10 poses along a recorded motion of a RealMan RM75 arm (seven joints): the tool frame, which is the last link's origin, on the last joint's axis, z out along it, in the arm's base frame.
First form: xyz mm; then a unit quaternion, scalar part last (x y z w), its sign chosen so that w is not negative.
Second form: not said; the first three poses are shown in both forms.
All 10 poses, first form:
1: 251 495 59 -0.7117 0.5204 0.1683 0.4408
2: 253 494 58 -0.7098 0.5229 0.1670 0.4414
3: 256 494 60 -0.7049 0.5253 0.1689 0.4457
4: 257 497 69 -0.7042 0.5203 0.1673 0.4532
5: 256 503 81 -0.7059 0.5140 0.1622 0.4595
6: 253 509 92 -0.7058 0.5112 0.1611 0.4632
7: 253 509 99 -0.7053 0.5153 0.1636 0.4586
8: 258 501 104 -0.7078 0.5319 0.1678 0.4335
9: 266 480 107 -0.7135 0.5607 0.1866 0.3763
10: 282 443 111 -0.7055 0.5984 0.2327 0.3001
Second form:
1: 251 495 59 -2.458 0.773 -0.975
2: 253 494 58 -2.458 0.774 -0.982
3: 256 494 60 -2.451 0.784 -0.985
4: 257 497 69 -2.425 0.786 -0.965
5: 256 503 81 -2.399 0.777 -0.942
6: 253 509 92 -2.386 0.777 -0.932
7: 253 509 99 -2.404 0.780 -0.947
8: 258 501 104 -2.488 0.774 -1.014
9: 266 480 107 -2.673 0.759 -1.142
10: 282 443 111 -2.941 0.758 -1.327
